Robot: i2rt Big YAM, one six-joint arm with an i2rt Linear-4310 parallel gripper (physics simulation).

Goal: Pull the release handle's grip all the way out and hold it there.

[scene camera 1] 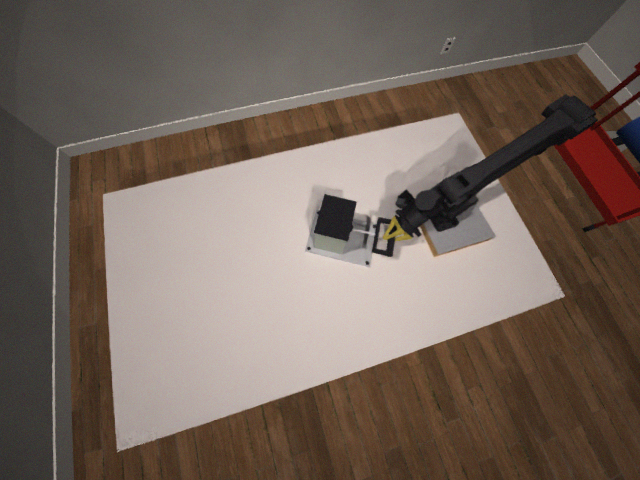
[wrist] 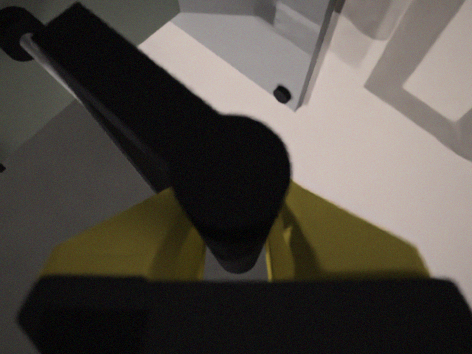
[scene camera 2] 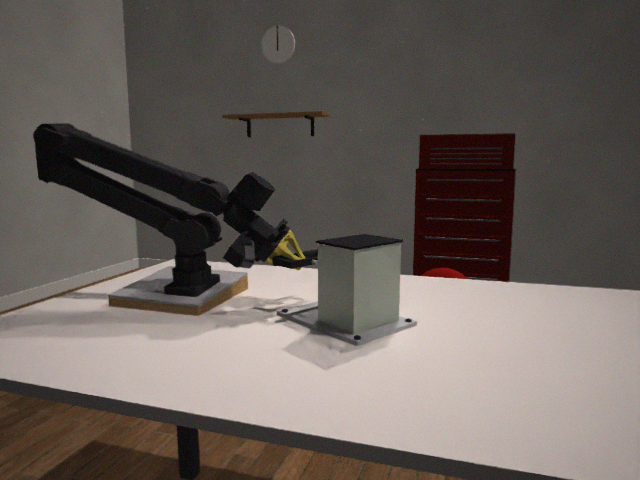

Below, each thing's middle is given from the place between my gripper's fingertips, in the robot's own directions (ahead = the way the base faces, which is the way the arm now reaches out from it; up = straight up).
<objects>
My gripper is now 110 mm short of the grey base plate point(scene camera 2: 307, 315), 90 mm above it and 80 mm to the left of it.
</objects>
